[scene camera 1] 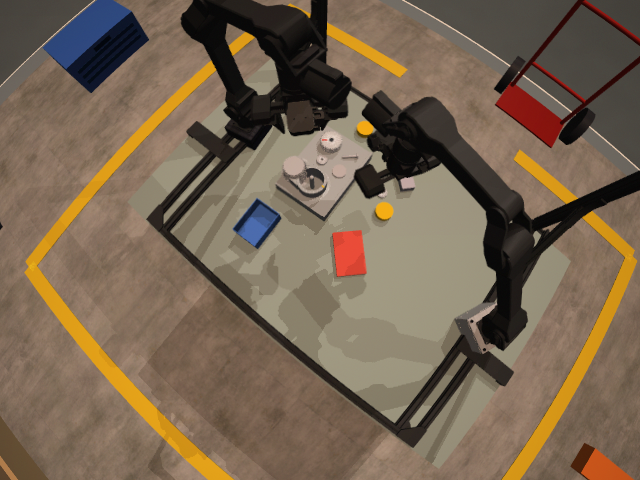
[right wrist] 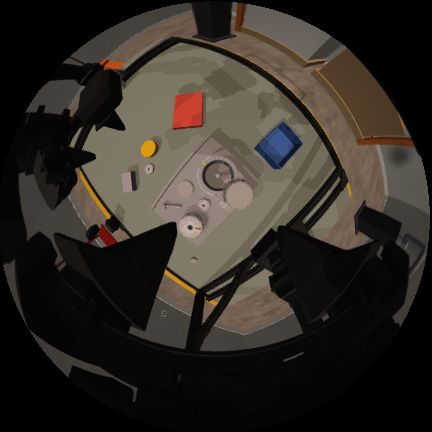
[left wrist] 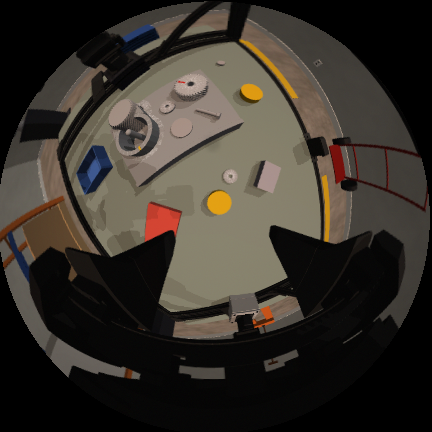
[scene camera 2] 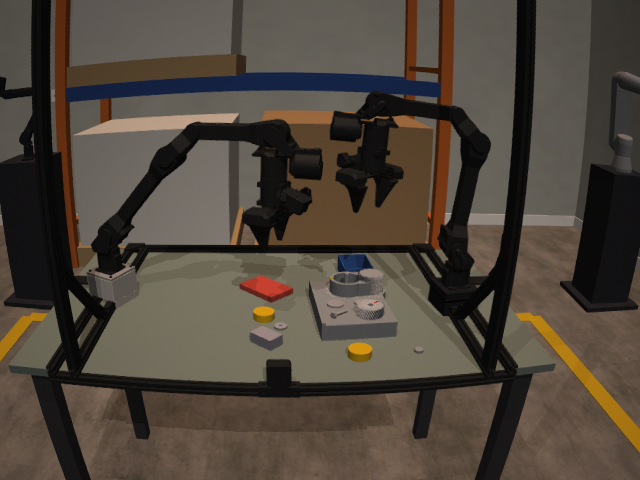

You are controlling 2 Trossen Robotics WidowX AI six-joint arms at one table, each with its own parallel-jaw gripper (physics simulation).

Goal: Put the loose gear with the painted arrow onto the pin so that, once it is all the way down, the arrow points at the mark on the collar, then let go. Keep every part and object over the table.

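Places are measured from the left arm's base along level axes (x down, y left, z ahead), in millimetres.
Where they show: left gripper, fingertip midpoint: point(scene camera 1: 391, 183) point(right wrist: 107, 142) point(left wrist: 223, 233) point(scene camera 2: 272, 245); right gripper, fingertip midpoint: point(right wrist: 228, 229) point(scene camera 2: 366, 209); left arm's base at its link origin: point(scene camera 1: 490, 328) point(left wrist: 243, 317) point(scene camera 2: 110, 269); right arm's base at its link origin: point(scene camera 1: 246, 121) point(right wrist: 276, 257) point(scene camera 2: 455, 284).
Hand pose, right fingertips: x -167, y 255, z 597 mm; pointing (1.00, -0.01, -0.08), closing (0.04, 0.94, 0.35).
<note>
Things, the pixels of their top centre, and the offset from my right fingertips. "pt": a spot on its surface instead.
- loose gear at its top centre: point(left wrist: 190, 83) point(scene camera 2: 370, 304) point(right wrist: 189, 227) point(scene camera 1: 331, 139) dx +188, dy -99, dz +52 mm
- grey base plate at its top centre: point(left wrist: 156, 108) point(right wrist: 201, 198) point(scene camera 2: 354, 287) point(scene camera 1: 322, 161) dx +178, dy -45, dz -6 mm
- round collar at its top centre: point(left wrist: 131, 133) point(right wrist: 217, 174) point(scene camera 2: 346, 278) point(scene camera 1: 312, 179) dx +179, dy +2, dz -44 mm
- yellow mark at a spot on its surface: point(left wrist: 140, 148) point(right wrist: 202, 163) point(scene camera 1: 324, 186) pt dx +179, dy -18, dz -76 mm
- pin at its top centre: point(left wrist: 126, 131) point(right wrist: 217, 174) point(scene camera 1: 311, 176) dx +162, dy +3, dz -42 mm
- tall pale gear at its top centre: point(right wrist: 239, 195) point(left wrist: 118, 112) point(scene camera 2: 370, 273) point(scene camera 1: 293, 165) dx +168, dy +33, dz +10 mm
- pale bolt at its top centre: point(left wrist: 207, 109) dx +197, dy -130, dz -10 mm
- small gear at its top centre: point(left wrist: 166, 105) point(right wrist: 203, 204) point(scene camera 1: 322, 159) dx +208, dy -52, dz +14 mm
- blue tray at its top centre: point(scene camera 1: 255, 221) point(right wrist: 282, 143) point(scene camera 2: 355, 261) point(left wrist: 86, 170) dx +206, dy +186, dz -80 mm
- red block at its top centre: point(left wrist: 159, 230) point(scene camera 2: 265, 285) point(scene camera 1: 349, 252) point(right wrist: 187, 108) dx +236, dy -12, dz -257 mm
- pale block at its top centre: point(scene camera 2: 266, 333) point(left wrist: 269, 176) point(scene camera 1: 406, 178) point(right wrist: 126, 181) dx +226, dy -257, dz -130 mm
The loose gear point(scene camera 1: 336, 145) point(scene camera 2: 369, 312) point(left wrist: 201, 90) point(right wrist: 185, 231), pale with a red arrow, lies flat on the grey base plate point(scene camera 1: 321, 205) point(scene camera 2: 356, 331) point(left wrist: 140, 173). The round collar point(scene camera 1: 310, 193) point(scene camera 2: 343, 287) point(left wrist: 154, 141) stands on the same plate, with a yellow mark point(scene camera 1: 323, 186) point(left wrist: 140, 148) point(right wrist: 204, 163). The pin point(scene camera 1: 312, 181) point(left wrist: 135, 134) point(right wrist: 217, 176) rises inside it. My right gripper point(scene camera 2: 368, 208) point(right wrist: 228, 229) is open, empty and points down high above the plate area. My left gripper point(scene camera 2: 272, 241) point(left wrist: 223, 233) is open and empty above the table, left of the plate in scene camera 2.
A tall pale gear point(scene camera 1: 294, 165) point(scene camera 2: 370, 281) point(right wrist: 238, 194) adjoins the collar. A pale bolt point(left wrist: 207, 113) and small gear point(left wrist: 167, 107) lie on the plate. Around it are a blue tray point(scene camera 1: 256, 224), red block point(scene camera 1: 349, 254), yellow discs point(scene camera 2: 263, 314) point(scene camera 2: 359, 351) and pale block point(scene camera 2: 266, 337).
</note>
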